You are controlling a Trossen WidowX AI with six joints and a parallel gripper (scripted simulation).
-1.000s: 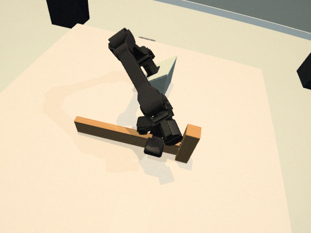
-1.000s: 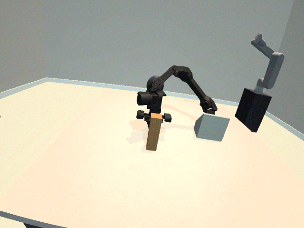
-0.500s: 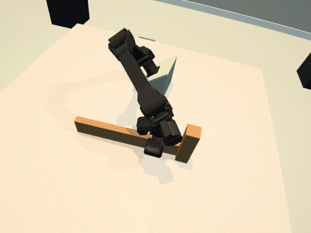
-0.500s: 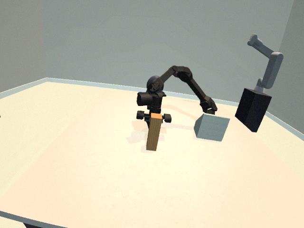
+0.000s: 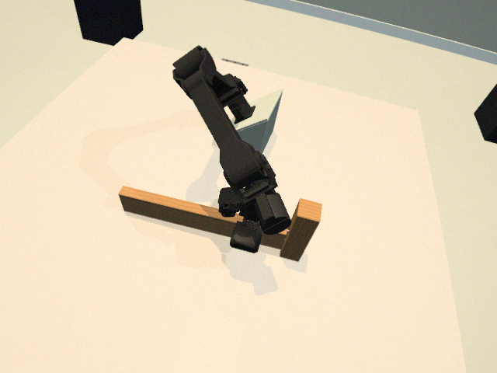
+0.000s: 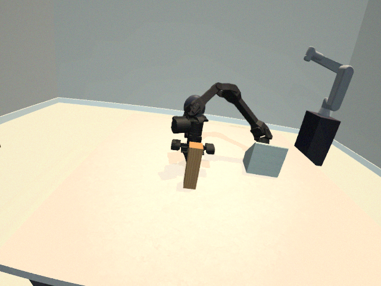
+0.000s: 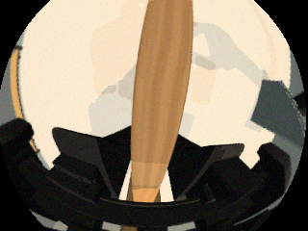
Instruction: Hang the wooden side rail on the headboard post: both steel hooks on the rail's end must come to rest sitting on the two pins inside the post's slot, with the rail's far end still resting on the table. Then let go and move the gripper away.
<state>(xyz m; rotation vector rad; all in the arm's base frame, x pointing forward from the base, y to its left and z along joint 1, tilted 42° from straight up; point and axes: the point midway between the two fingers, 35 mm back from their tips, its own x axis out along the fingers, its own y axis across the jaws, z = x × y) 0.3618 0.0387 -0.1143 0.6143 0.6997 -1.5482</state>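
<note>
Right now the headboard post is 11 cm to the left of my gripper tip and 5 cm above it.
</note>
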